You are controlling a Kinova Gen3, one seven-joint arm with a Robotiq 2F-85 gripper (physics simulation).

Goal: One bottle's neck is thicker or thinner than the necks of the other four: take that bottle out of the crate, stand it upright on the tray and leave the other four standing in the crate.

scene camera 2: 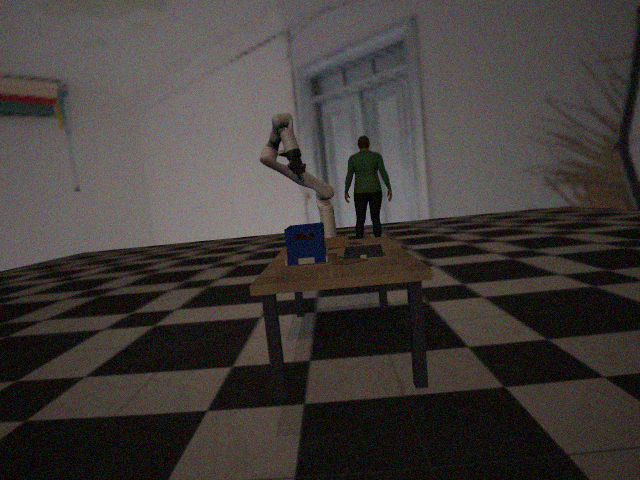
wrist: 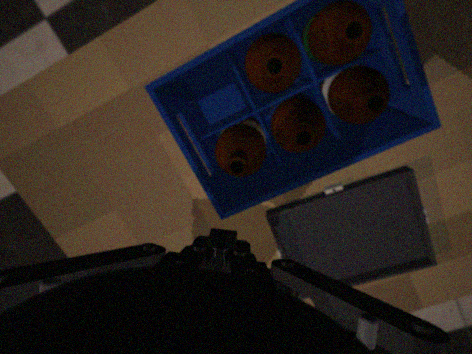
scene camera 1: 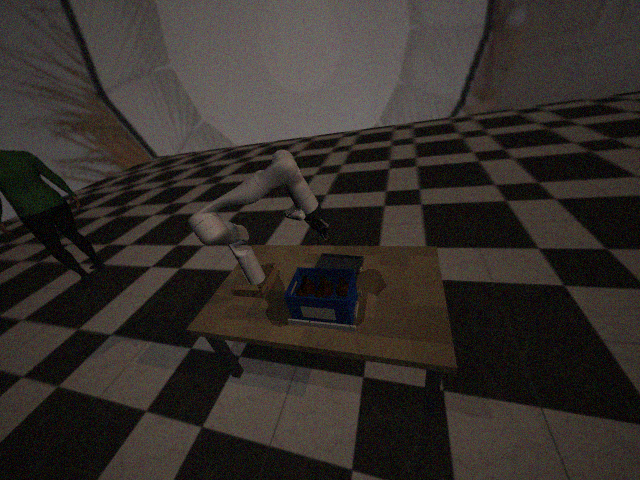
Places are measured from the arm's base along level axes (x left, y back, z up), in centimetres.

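Pixels of known places: gripper, between the fingertips: (scene camera 2: pixel 302 181) (wrist: pixel 222 247) (scene camera 1: pixel 325 238); arm's base, origin of its link: (scene camera 2: pixel 329 237) (scene camera 1: pixel 257 278).
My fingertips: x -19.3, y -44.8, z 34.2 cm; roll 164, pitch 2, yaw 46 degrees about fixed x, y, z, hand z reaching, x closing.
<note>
Ahead of a thing's pixels: the offset from my fingertips to its top centre. "spot": to the spot under its first point. Level surfaces: height alone.
A blue crate @(dx -0.1, dy +6.5, dz -22.6 cm) (scene camera 1: pixel 304 307) (scene camera 2: pixel 305 244) (wrist: pixel 241 200) stands on the wooden table @(dz -40.1 cm) (scene camera 1: pixel 404 310) (scene camera 2: pixel 347 273) (wrist: pixel 112 158). In the wrist view five brown bottles stand upright in its cells: one at the near left (wrist: pixel 240 149), one in the middle (wrist: pixel 298 123), and three further back @(spot: dx -4.9, dy +7.6, dz -23.8 cm) (wrist: pixel 272 63) @(spot: dx -3.1, dy +15.2, dz -25.4 cm) (wrist: pixel 338 31) @(spot: dx +4.4, dy +13.6, dz -26.9 cm) (wrist: pixel 357 95). One corner cell is empty. I cannot tell which neck differs. A dark grey tray @(spot: dx +34.0, dy +0.4, dz -39.6 cm) (scene camera 1: pixel 339 261) (scene camera 2: pixel 364 250) (wrist: pixel 347 225) lies beside the crate. My gripper (scene camera 1: pixel 320 225) (scene camera 2: pixel 296 168) (wrist: pixel 222 247) is shut and empty, high above the table and off to the side of the crate.
The arm's base (scene camera 1: pixel 253 271) stands on the table left of the crate, with a tan block (scene camera 1: pixel 272 286) beside it. A person in a green top (scene camera 2: pixel 366 183) stands behind the table near a tall door. The floor is chequered.
</note>
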